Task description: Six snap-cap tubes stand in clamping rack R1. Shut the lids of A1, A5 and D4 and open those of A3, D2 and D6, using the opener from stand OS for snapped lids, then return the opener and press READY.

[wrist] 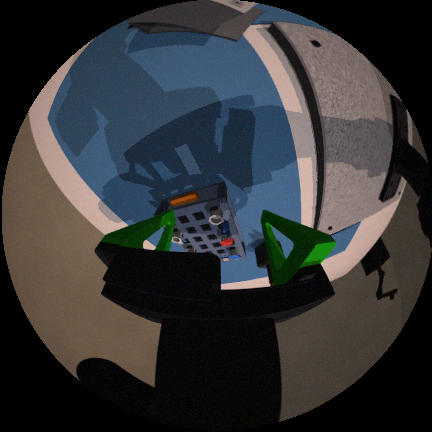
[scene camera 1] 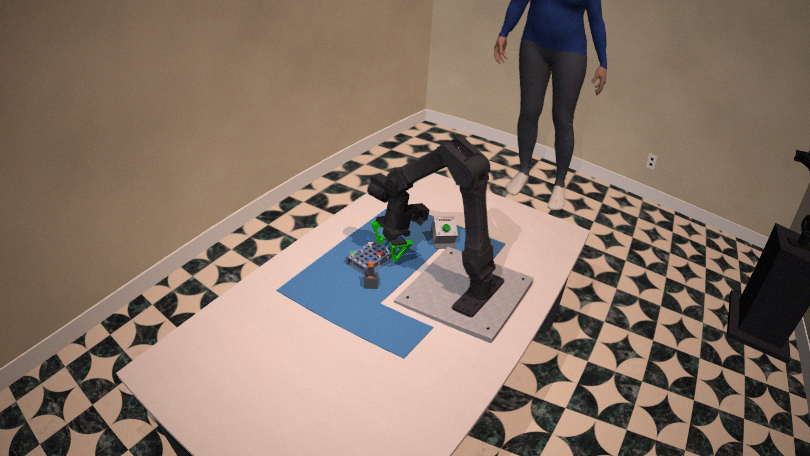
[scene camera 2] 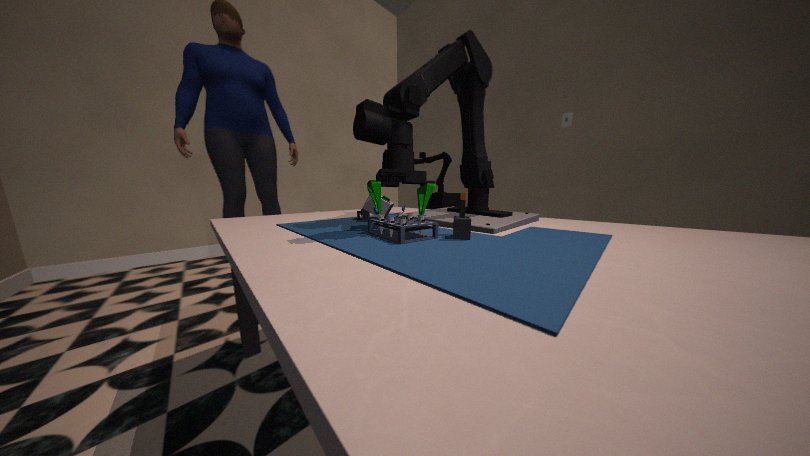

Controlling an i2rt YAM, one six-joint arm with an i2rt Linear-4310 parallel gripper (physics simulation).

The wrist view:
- gripper: 217,214
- grey box with green button: 228,26
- blue mat: 154,115
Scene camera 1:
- gripper: 387,252
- grey box with green button: 443,228
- blue mat: 328,287
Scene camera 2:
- gripper: 401,218
